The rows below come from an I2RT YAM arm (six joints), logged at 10 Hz.
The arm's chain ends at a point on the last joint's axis. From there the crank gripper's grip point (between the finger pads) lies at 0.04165 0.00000 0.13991 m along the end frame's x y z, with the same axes.
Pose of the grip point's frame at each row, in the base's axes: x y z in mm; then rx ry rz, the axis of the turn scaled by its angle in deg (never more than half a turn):
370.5, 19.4, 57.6, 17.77, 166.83, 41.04
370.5, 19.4, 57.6, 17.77, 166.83, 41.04
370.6, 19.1, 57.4, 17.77, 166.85, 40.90
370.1, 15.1, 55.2, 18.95, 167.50, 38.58
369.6, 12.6, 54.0, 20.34, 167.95, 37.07
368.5, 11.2, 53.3, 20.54, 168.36, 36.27
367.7, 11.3, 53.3, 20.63, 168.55, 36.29
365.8, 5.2, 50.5, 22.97, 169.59, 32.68
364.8, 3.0, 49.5, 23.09, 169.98, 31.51
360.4, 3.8, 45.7, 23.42, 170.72, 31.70
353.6, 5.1, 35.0, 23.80, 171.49, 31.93
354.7, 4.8, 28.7, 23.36, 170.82, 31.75
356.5, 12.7, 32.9, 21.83, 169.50, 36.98
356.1, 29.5, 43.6, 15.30, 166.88, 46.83
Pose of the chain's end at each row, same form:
387.0, -52.2, 183.7, 17.77, 166.83, 41.04
387.0, -52.2, 183.7, 17.77, 166.83, 41.04
387.1, -52.3, 183.6, 17.77, 166.85, 40.90
386.9, -53.2, 183.1, 18.95, 167.50, 38.58
386.7, -53.8, 182.9, 20.34, 167.95, 37.07
386.3, -54.1, 182.7, 20.54, 168.36, 36.27
386.0, -54.0, 182.6, 20.63, 168.55, 36.29
385.2, -55.4, 181.9, 22.97, 169.59, 32.68
384.8, -55.8, 181.6, 23.09, 169.98, 31.51
382.3, -55.3, 177.4, 23.42, 170.72, 31.70
377.4, -54.4, 166.1, 23.80, 171.49, 31.93
376.8, -54.4, 160.3, 23.36, 170.82, 31.75
377.2, -53.8, 161.2, 21.83, 169.50, 36.98
376.2, -49.4, 164.7, 15.30, 166.88, 46.83

